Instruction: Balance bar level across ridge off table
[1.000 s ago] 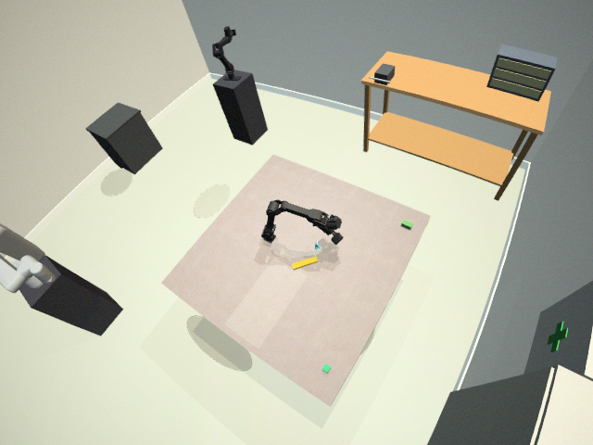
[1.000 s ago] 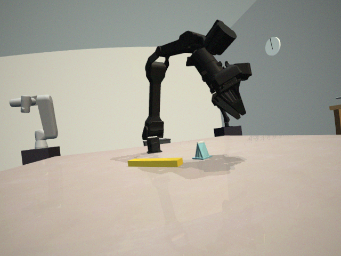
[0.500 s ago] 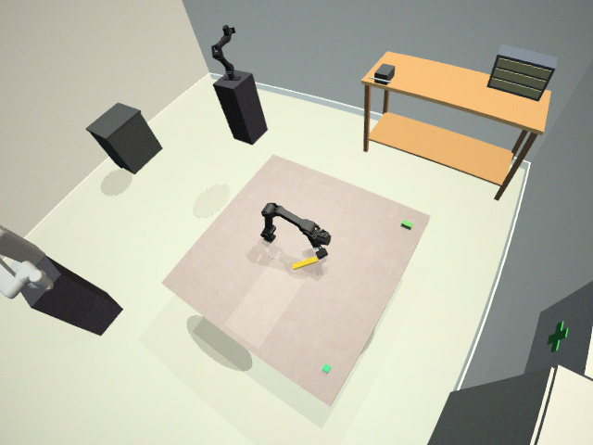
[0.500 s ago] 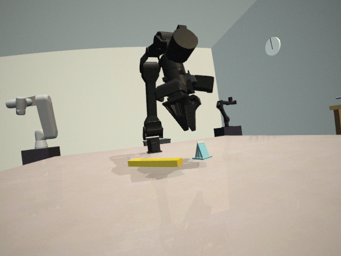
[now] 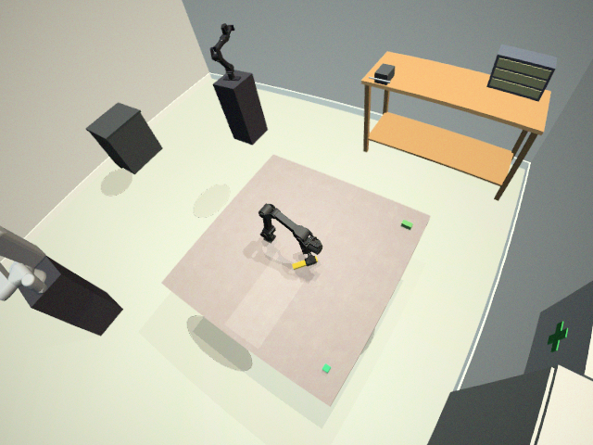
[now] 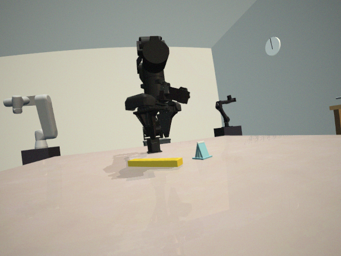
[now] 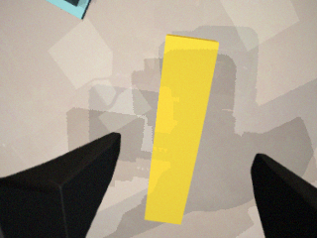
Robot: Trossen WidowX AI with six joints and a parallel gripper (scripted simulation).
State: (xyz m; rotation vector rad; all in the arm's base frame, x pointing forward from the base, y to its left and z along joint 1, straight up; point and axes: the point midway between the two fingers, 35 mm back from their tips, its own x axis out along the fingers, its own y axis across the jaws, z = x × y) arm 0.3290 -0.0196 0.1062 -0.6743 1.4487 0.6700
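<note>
My gripper tip is 6 cm above the yellow bar, 2 cm to the left of it and 2 cm past it.
</note>
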